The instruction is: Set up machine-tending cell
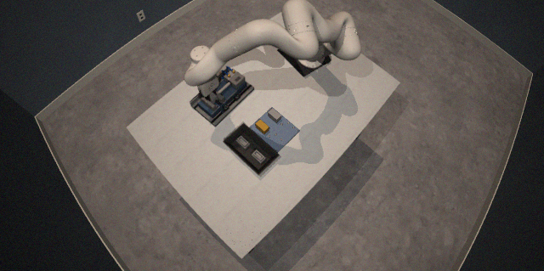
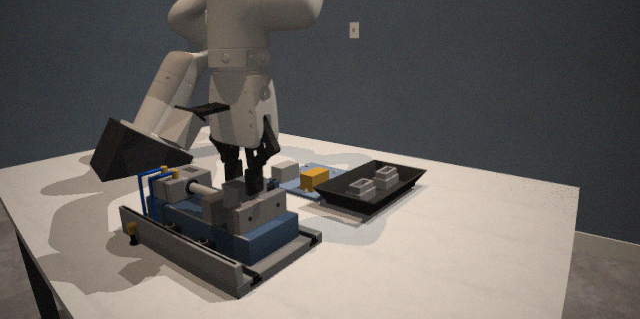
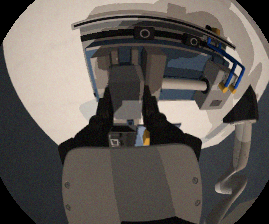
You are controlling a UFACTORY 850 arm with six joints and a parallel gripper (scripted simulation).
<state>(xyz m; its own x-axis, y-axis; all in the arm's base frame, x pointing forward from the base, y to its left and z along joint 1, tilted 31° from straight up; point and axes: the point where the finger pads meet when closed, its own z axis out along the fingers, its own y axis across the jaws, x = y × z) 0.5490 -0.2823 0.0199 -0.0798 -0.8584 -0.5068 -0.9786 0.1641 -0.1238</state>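
The vise is 70 mm behind my hand, 10 mm to the left of it and 80 mm below it. From my hand the other things lie so: grey rail: 80 mm behind, 90 mm to the right, 90 mm below; brass blank: 40 mm behind, 280 mm to the left, 100 mm below.
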